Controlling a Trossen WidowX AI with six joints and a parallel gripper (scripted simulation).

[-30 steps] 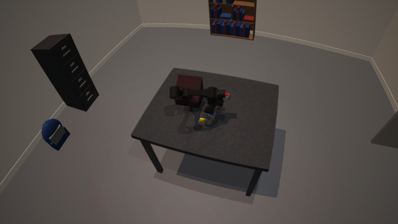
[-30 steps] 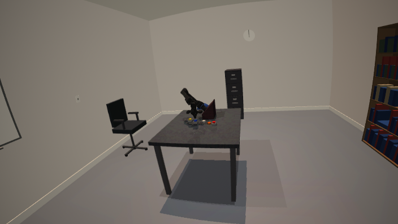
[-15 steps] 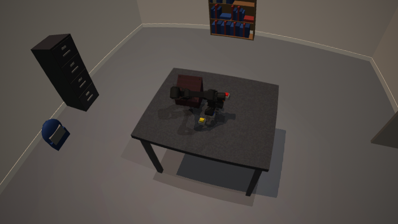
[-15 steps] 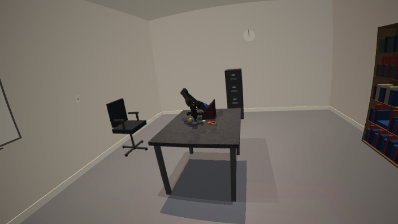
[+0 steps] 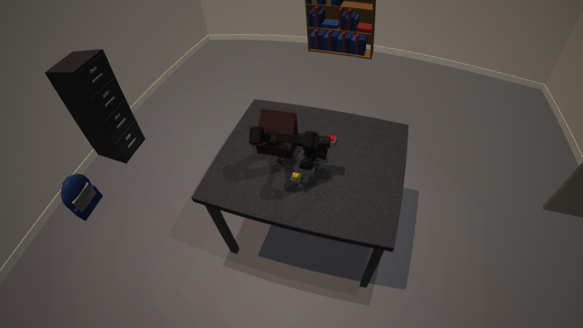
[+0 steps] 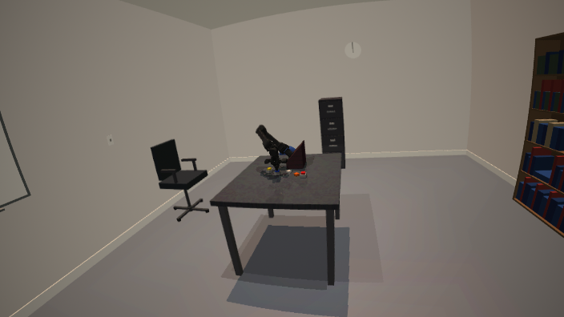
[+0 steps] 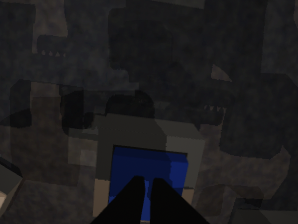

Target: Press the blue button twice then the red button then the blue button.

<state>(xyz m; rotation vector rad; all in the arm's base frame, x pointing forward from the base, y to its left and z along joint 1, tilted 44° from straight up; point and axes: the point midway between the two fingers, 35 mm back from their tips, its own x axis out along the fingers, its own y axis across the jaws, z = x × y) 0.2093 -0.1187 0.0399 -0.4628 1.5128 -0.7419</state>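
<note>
Now: the blue button 10 mm below my gripper tip. From my gripper tip the other things lie so: white block 20 mm behind, 100 mm to the left, 20 mm below; yellow button 70 mm behind, 80 mm to the right; orange block 50 mm ahead, 170 mm to the left, 20 mm below.
</note>
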